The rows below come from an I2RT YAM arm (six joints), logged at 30 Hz.
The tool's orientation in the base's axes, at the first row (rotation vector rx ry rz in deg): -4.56 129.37 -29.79
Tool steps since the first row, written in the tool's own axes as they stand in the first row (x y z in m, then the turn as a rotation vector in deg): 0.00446 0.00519 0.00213 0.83 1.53 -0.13; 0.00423 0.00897 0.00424 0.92 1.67 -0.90; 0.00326 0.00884 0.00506 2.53 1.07 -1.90; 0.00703 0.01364 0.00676 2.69 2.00 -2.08; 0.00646 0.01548 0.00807 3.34 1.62 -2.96; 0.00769 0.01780 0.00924 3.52 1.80 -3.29; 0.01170 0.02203 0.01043 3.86 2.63 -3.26; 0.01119 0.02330 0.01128 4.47 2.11 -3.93; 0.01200 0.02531 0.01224 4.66 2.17 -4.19; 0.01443 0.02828 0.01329 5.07 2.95 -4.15; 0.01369 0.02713 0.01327 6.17 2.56 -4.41; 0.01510 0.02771 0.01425 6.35 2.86 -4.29; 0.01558 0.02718 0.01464 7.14 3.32 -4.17
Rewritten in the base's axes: -0.00091 0.00303 -0.00643 -0.49 1.26 -1.10; 0.00119 0.00581 -0.00901 -1.10 1.63 -0.76; 0.00243 0.00563 -0.00876 -2.98 1.07 -1.06; 0.00163 0.00860 -0.01430 -3.12 1.94 -1.43; 0.00317 0.00996 -0.01540 -4.24 1.75 -1.22; 0.00343 0.01141 -0.01787 -4.58 1.99 -1.22; 0.00204 0.01398 -0.02305 -4.70 2.67 -1.80; 0.00314 0.01496 -0.02370 -5.66 2.28 -1.62; 0.00351 0.01629 -0.02563 -5.97 2.39 -1.62; 0.00294 0.01811 -0.02912 -6.14 2.99 -2.24; 0.00331 0.01723 -0.02814 -7.11 2.48 -2.70; 0.00313 0.01711 -0.02994 -7.11 2.68 -3.02; 0.00303 0.01639 -0.03030 -7.51 2.88 -3.83
